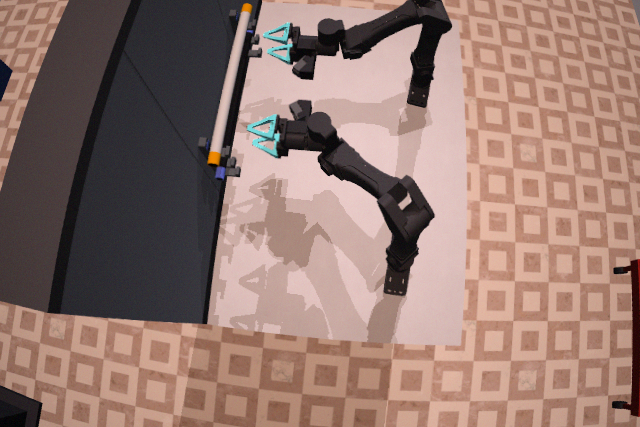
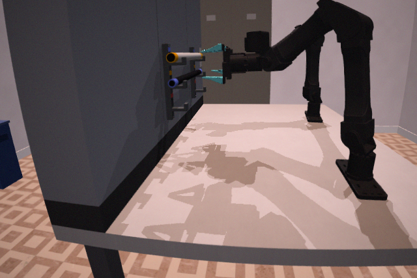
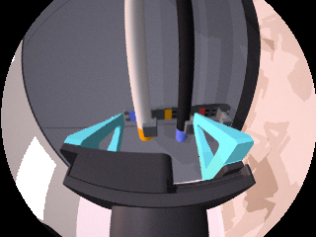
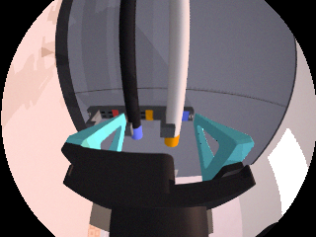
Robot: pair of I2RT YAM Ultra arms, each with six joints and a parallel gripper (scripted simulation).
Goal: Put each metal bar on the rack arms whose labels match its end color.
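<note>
My left gripper is now 130 mm to the left of the dark metal bar, 90 mm short of it and 50 mm above it. Also, from my left hand: pale metal bar (150 mm to the right, 100 mm ahead, 30 mm above); tall grey wall panel (190 mm ahead, 140 mm above, 80 mm to the right).
Right now the dark metal bar is 7 cm ahead of my right hand, 16 cm to the left of it and 5 cm below it. Round my right hand: pale metal bar 7 cm ahead, 14 cm to the left, 3 cm above; then tall grey wall panel 16 cm ahead, 21 cm to the left, 14 cm above.
</note>
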